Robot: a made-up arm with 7 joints.
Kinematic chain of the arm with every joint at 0, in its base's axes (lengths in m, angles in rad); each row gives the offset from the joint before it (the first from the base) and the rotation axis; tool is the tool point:
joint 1: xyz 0 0 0 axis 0 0.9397 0.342
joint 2: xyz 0 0 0 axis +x
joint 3: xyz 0 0 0 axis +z
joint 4: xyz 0.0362 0 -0.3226 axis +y
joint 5: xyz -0.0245 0 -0.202 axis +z
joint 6: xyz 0 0 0 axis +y
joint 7: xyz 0 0 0 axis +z
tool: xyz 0 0 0
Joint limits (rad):
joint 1: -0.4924..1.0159
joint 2: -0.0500..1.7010
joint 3: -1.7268..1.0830
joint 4: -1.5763..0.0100
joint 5: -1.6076..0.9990
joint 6: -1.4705..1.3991
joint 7: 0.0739..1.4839
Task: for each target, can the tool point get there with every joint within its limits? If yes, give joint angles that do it. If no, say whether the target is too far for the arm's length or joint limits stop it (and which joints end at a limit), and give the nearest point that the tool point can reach.
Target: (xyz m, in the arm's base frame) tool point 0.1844 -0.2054 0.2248
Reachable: no: joint limits stop it (at a limit: joint 1, joint 2, joint 4) | nearest point 0.3111 -0.1802 -0.2173 | short by 0.461 m
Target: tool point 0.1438 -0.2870 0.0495
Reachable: no: joint limits stop it (at a limit: joint 1, joint 2, joint 4) | nearest point 0.2432 -0.2399 -0.2445 | short by 0.314 m
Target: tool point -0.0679 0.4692 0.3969
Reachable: no: too far | nearest point 0.0460 0.3979 0.2692 | short by 0.185 m
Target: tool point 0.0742 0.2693 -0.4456
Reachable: yes | joints -0.0130 0.6755 -0.7943 -0.4211 -0.8924 0.1801 0.3111
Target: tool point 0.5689 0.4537 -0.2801
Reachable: no: too far | nearest point 0.3384 0.3196 -0.2171 | short by 0.274 m
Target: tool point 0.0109 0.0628 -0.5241
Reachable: yes | joints 0.0952 0.1849 -0.5320 -0.2841 -1.0669 -0.5503 0.3584
